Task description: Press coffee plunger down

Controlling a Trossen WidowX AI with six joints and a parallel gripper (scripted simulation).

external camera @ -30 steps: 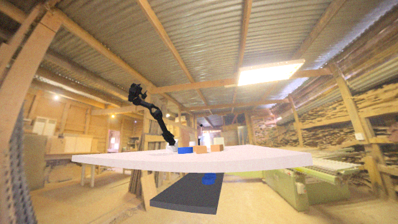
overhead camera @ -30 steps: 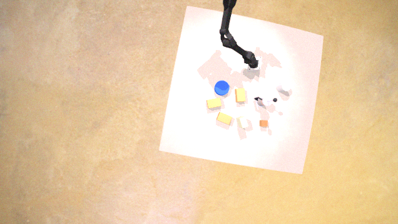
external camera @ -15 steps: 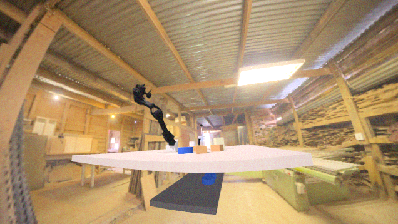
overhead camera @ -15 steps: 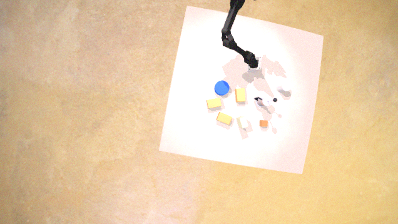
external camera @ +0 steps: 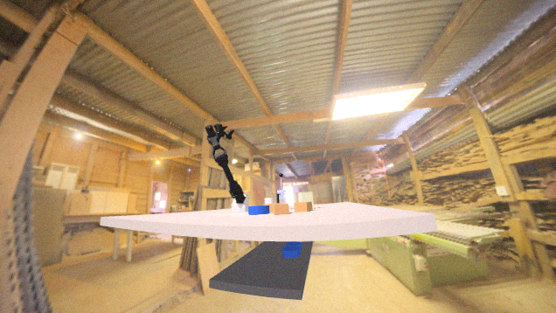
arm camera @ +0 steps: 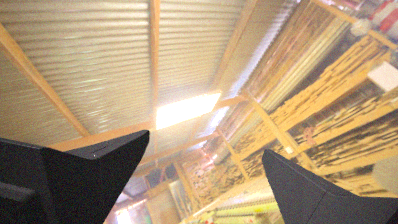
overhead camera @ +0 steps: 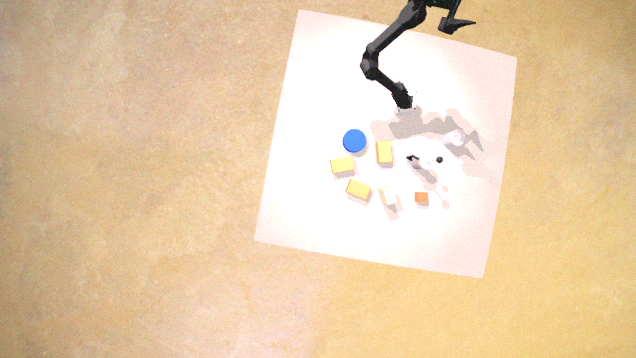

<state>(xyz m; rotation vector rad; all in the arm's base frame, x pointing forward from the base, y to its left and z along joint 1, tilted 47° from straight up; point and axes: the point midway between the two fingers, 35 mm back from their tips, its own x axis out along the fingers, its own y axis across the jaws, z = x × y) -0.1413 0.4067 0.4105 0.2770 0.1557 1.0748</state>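
Now: the coffee press 380 mm ahead of my gripper tip, 120 mm to the left of it and 560 mm below it. Also, from my gripper tip: pale round object: 220 mm ahead, 300 mm to the left, 640 mm below.
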